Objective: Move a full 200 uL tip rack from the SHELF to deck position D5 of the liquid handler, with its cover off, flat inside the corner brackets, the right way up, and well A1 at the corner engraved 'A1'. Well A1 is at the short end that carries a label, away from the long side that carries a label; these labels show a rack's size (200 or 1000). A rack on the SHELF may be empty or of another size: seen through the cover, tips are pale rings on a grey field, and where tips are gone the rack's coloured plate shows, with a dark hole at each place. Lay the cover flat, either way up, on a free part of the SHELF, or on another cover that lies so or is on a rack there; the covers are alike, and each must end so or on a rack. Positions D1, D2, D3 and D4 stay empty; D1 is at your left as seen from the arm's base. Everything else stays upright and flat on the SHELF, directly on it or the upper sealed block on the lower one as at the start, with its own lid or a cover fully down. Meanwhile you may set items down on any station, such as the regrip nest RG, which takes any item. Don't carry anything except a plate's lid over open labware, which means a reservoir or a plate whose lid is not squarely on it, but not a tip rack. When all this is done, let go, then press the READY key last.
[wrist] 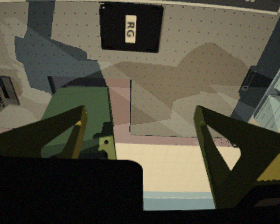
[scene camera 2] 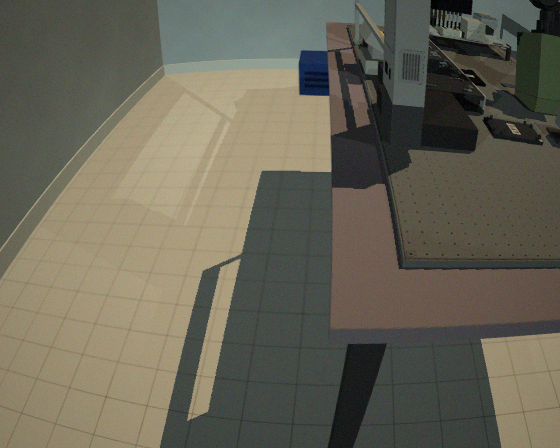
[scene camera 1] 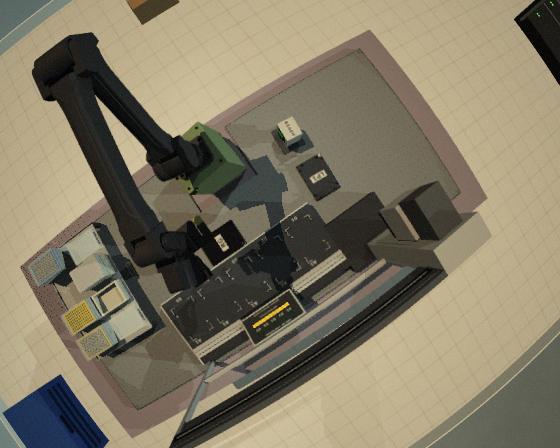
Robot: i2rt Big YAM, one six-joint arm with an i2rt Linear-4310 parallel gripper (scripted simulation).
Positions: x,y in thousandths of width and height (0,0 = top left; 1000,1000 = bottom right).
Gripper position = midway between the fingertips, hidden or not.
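You'd see the gripper (wrist: 502,498) here, and there's a grey gantry block (scene camera 1: 769,472) as well.
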